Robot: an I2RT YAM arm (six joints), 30 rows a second.
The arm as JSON. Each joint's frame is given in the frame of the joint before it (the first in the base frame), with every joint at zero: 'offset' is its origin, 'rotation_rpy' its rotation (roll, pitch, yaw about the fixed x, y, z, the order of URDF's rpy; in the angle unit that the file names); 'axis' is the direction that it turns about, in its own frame. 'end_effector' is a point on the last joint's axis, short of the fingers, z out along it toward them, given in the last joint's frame.
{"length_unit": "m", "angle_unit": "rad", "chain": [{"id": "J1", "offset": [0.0, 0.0, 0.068], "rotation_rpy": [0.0, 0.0, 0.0], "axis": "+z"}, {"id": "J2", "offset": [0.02, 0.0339, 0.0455], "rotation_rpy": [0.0, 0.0, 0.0], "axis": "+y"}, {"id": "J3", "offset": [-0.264, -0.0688, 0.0], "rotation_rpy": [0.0, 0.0, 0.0], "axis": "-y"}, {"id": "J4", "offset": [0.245, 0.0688, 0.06], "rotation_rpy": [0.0, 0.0, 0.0], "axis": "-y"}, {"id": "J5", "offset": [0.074, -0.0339, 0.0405], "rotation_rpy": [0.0, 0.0, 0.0], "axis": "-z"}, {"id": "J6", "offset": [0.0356, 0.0, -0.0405], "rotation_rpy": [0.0, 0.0, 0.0], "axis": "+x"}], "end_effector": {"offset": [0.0, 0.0, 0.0], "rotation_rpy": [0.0, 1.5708, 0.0]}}
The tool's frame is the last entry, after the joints.
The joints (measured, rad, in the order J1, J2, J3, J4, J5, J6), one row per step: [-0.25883, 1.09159, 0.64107, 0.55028, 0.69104, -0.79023]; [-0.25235, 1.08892, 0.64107, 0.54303, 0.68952, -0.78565]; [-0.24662, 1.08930, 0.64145, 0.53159, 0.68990, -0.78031]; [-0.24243, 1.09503, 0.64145, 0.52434, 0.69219, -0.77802]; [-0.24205, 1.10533, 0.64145, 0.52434, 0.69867, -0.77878]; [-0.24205, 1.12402, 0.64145, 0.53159, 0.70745, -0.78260]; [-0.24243, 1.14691, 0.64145, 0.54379, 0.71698, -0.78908]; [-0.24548, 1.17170, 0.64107, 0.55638, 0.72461, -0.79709]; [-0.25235, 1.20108, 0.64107, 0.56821, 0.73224, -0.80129]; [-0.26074, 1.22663, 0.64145, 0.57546, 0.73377, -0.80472]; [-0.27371, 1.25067, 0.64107, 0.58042, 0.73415, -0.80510]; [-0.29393, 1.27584, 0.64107, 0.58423, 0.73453, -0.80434]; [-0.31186, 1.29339, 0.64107, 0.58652, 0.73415, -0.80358]
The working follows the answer.
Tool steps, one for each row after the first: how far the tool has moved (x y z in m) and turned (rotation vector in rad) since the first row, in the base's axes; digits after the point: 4 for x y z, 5 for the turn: [0.0002, 0.0016, -0.0001, 0.00368, 0.00076, 0.00834]; [0.0008, 0.0029, -0.0012, 0.00970, 0.00752, 0.01405]; [0.0022, 0.0036, -0.0033, 0.01443, 0.01820, 0.01605]; [0.0039, 0.0031, -0.0056, 0.01701, 0.02865, 0.00988]; [0.0070, 0.0021, -0.0092, 0.01818, 0.04265, 0.00085]; [0.0106, 0.0008, -0.0133, 0.01763, 0.05812, -0.00943]; [0.0143, -0.0011, -0.0181, 0.01658, 0.07675, -0.02050]; [0.0183, -0.0042, -0.0240, 0.01903, 0.09711, -0.03513]; [0.0216, -0.0074, -0.0295, 0.02182, 0.11727, -0.04511]; [0.0241, -0.0118, -0.0351, 0.02709, 0.13633, -0.05837]; [0.0257, -0.0180, -0.0411, 0.03428, 0.15610, -0.07881]; [0.0264, -0.0234, -0.0454, 0.04006, 0.16991, -0.09622]
Tool pose at each row, in the base's axes (x y z in m, rotation vector in rad; rounded; the steps above come from the unrounded poses): [0.2319, -0.0849, 0.3052, 0.18592, 1.63979, -1.32642]; [0.2320, -0.0832, 0.3051, 0.18062, 1.64209, -1.31741]; [0.2327, -0.0819, 0.3040, 0.17512, 1.65128, -1.31023]; [0.2341, -0.0813, 0.3019, 0.16944, 1.66325, -1.30795]; [0.2358, -0.0818, 0.2996, 0.16949, 1.67445, -1.31350]; [0.2389, -0.0828, 0.2960, 0.16883, 1.68799, -1.32333]; [0.2425, -0.0841, 0.2919, 0.16721, 1.70170, -1.33592]; [0.2462, -0.0860, 0.2871, 0.16389, 1.71779, -1.35040]; [0.2502, -0.0891, 0.2812, 0.16457, 1.73816, -1.36524]; [0.2535, -0.0923, 0.2757, 0.16159, 1.75810, -1.37616]; [0.2559, -0.0966, 0.2701, 0.16364, 1.77924, -1.38721]; [0.2576, -0.1029, 0.2641, 0.17260, 1.80312, -1.40237]; [0.2583, -0.1083, 0.2598, 0.18211, 1.82065, -1.41472]

